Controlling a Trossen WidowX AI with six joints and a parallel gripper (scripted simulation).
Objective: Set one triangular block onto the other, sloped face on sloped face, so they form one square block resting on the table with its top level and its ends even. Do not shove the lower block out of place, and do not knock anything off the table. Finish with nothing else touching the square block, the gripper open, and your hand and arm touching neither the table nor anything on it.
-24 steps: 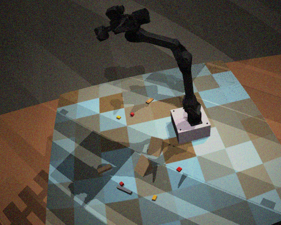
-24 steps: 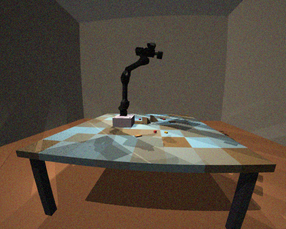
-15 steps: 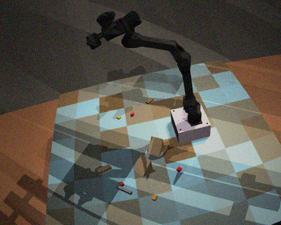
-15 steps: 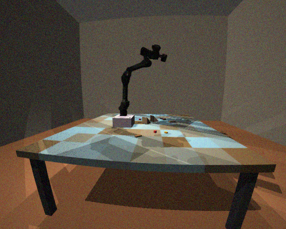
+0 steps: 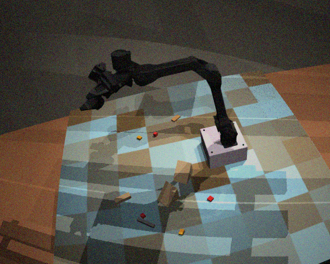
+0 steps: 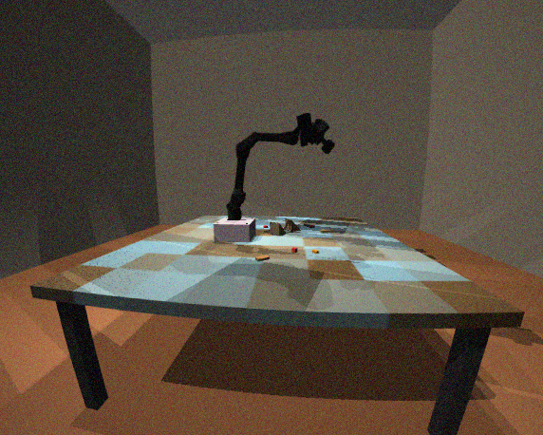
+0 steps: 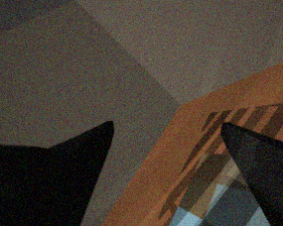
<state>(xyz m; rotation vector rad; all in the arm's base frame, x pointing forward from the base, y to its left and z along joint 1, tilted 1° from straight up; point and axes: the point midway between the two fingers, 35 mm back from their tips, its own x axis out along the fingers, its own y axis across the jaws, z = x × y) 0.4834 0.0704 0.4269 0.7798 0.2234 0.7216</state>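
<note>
Now: the triangular block 20 cm behind my gripper tip, 5 cm to the left of it and 50 cm below it. Round my gripper tip: tan plank: 1 cm ahead, 1 cm to the left, 51 cm below; then grey bar: 8 cm behind, 16 cm to the left, 51 cm below.
</note>
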